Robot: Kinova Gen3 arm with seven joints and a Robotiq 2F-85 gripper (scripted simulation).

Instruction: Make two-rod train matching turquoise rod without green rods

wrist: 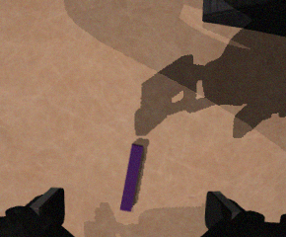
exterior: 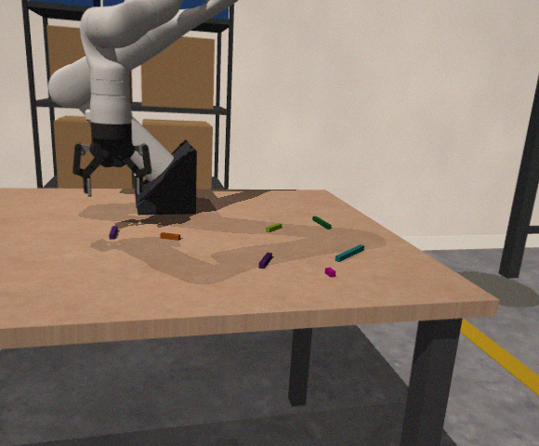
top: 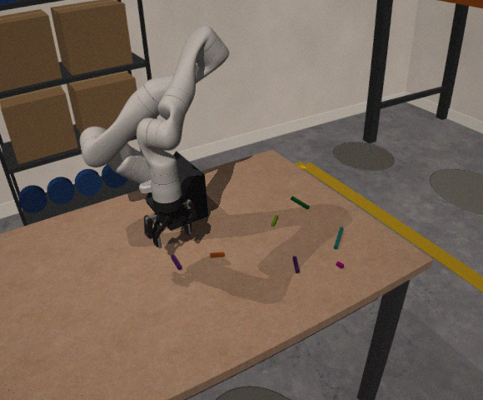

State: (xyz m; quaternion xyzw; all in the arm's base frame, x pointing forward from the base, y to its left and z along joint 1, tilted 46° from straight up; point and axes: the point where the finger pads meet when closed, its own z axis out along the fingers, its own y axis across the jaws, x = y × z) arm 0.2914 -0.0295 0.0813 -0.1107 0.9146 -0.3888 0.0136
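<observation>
Now: hand 80 mm above the purple rod. The rest, counted from my hand: orange rod (30 mm ahead, 110 mm to the left, 80 mm below); then lime rod (40 mm behind, 340 mm to the left, 80 mm below); then magenta rod (230 mm ahead, 400 mm to the left, 80 mm below).
</observation>
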